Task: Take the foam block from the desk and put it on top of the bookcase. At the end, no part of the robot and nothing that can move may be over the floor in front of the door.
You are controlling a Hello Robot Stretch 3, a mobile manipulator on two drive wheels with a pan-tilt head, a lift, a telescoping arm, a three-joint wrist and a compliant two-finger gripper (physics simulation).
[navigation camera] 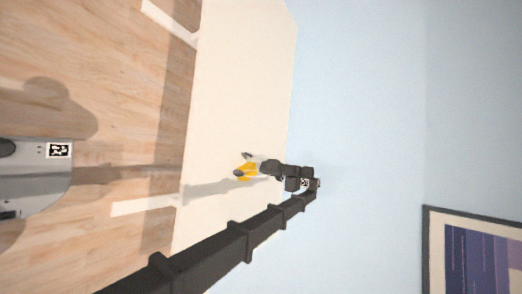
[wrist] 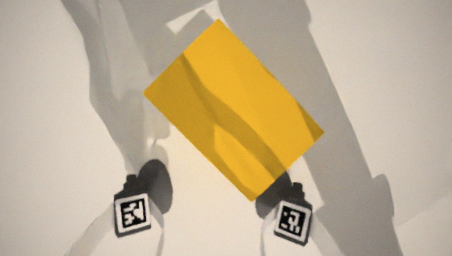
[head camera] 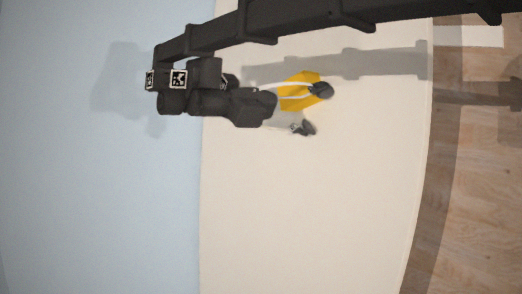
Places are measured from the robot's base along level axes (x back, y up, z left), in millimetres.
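Pixels of known places: gripper, fingertip midpoint: (navigation camera: 238, 163) (head camera: 322, 109).
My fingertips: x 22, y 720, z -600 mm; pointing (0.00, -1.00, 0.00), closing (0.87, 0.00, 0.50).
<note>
Behind a point stands the place of what it marks.
The yellow foam block (head camera: 298, 104) {x 31, y 756, z -633 mm} (navigation camera: 248, 167) {x 37, y 762, z -627 mm} (wrist: 235, 110) lies on the pale desk top (head camera: 300, 210) {x -199, y 720, z -651 mm} (navigation camera: 240, 75) {x -387, y 720, z -579 mm} (wrist: 50, 100). It sits turned at an angle to the fingers in the wrist view. My gripper (head camera: 315, 109) {x 22, y 720, z -600 mm} (navigation camera: 242, 164) {x 22, y 720, z -600 mm} (wrist: 215, 182) {x 22, y 720, z -600 mm} is open, its fingers part way apart. In the wrist view the block's near corner reaches between the fingertips and hides part of the right fingertip. The left fingertip is apart from the block. Whether the right one touches it I cannot tell. The bookcase and the door do not show.
The dark telescoping arm (head camera: 300, 22) {x 86, y 1069, z -288 mm} (navigation camera: 210, 255) {x 84, y 1074, z -159 mm} reaches over the desk. A pale blue wall (head camera: 100, 200) {x -254, y 1067, z -1144 mm} (navigation camera: 360, 100) {x -377, y 1164, z -1154 mm} stands behind the desk. A framed picture (navigation camera: 426, 250) {x 354, y 1448, z -1073 mm} hangs on the wall. The robot's grey base (navigation camera: 40, 185) {x 140, y 160, z -94 mm} stands on the wood floor (head camera: 480, 215) {x -300, y 0, z -421 mm} (navigation camera: 115, 100) {x -280, y 0, z -333 mm}.
</note>
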